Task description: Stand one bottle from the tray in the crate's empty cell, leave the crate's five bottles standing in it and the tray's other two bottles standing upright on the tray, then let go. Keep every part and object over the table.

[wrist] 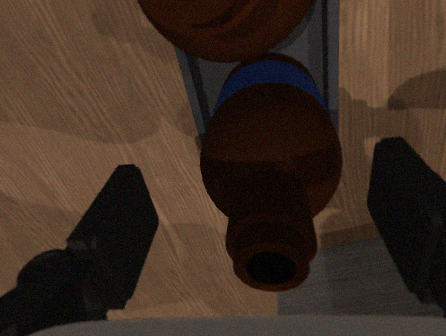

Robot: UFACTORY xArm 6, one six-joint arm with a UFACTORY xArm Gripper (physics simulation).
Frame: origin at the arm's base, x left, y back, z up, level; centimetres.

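Seen in the pictures: gripper, fingertip midpoint: (253,183).
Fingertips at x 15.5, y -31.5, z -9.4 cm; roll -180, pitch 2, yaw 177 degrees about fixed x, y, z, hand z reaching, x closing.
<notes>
Pixels of each thing's top centre, then the offset from my fingertips to it. "*": a spot on its surface instead. Level surfaces: height alone.
- dark grey tray, surface spot: (330,60) * dx -4.7, dy -1.0, dz -10.9 cm
- second brown bottle, surface spot: (230,25) * dx -0.5, dy -5.8, dz +1.6 cm
- wooden table, its level: dz -13.5 cm
A brown bottle (272,130) with a blue band stands upright at the near end of the dark grey tray (330,60), its open mouth toward the camera. Part of a second brown bottle (230,25) shows behind it at the top edge of the view. My gripper (253,183) is open and empty, with one black finger on each side of the near bottle's upper part and a gap on both sides. The near bottle hides much of the tray. The tray's third bottle and the crate do not show in the wrist view.
The wooden table (100,100) shows on both sides of the tray. A grey flat surface (345,285) lies at the lower right, partly under the right finger. Shadows fall across the table.
</notes>
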